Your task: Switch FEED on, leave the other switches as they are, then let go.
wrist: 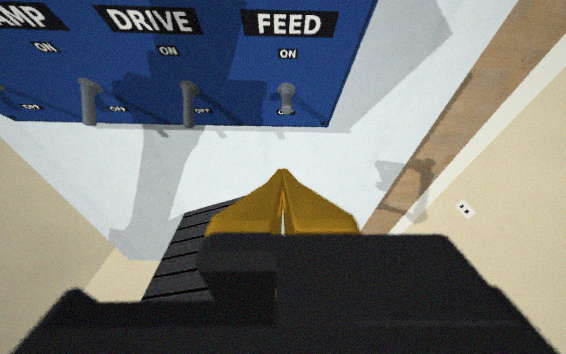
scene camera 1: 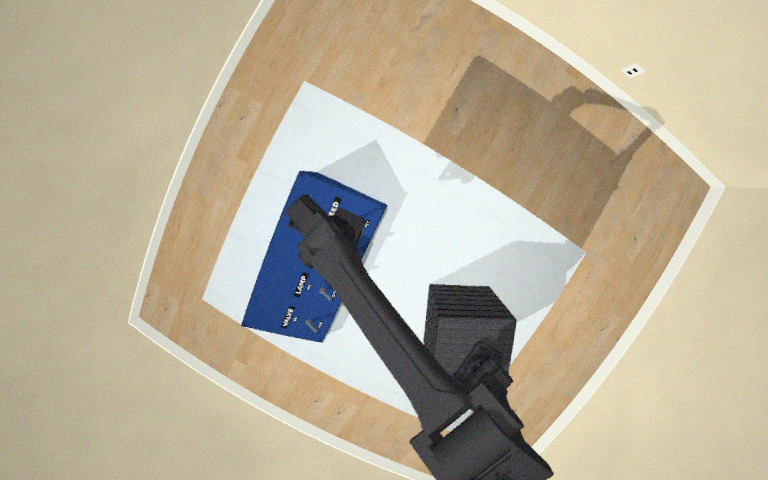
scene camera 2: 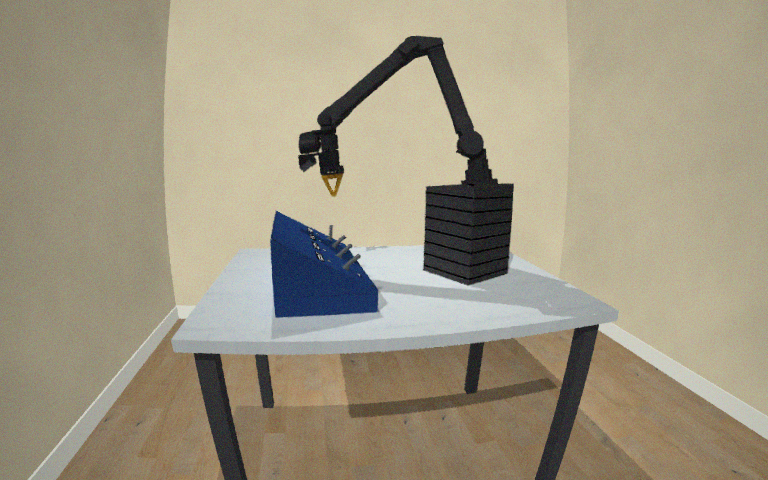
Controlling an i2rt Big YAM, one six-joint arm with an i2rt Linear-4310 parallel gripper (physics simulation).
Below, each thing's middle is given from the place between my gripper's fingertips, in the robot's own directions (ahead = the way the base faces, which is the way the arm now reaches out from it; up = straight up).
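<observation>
Blue switch box [scene camera 1: 287,295]: 70 mm ahead of my hand, 180 mm left of it, 160 mm below it.
</observation>
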